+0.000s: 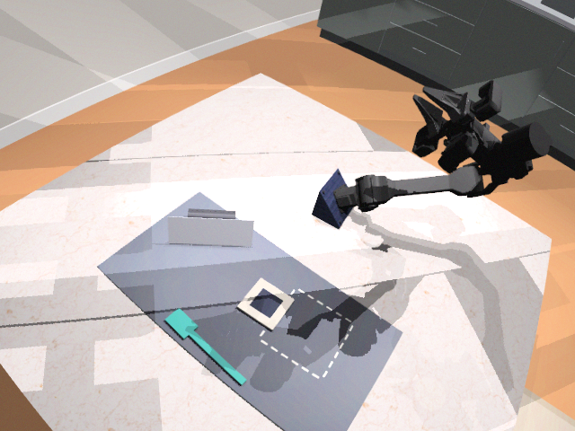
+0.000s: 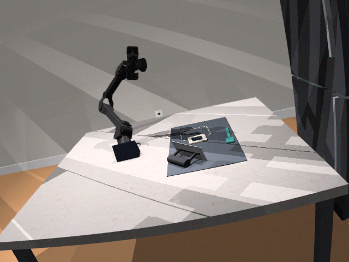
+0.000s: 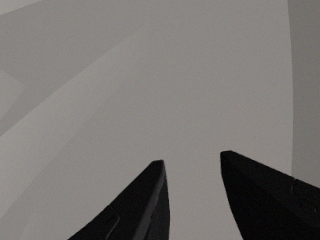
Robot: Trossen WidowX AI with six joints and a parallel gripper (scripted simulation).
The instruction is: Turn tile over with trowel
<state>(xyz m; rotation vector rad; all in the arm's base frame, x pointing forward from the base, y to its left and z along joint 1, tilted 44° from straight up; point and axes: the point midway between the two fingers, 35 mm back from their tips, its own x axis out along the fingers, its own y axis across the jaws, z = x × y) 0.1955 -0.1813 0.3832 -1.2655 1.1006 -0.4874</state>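
Now: the mat 50 cm below my gripper tip, 26 cm ahead of it and 8 cm to the right of it. From my gripper tip the other things lie so: tile: 48 cm below, 23 cm ahead, 5 cm to the right; then teal trowel: 48 cm below, 40 cm ahead, 9 cm to the right.
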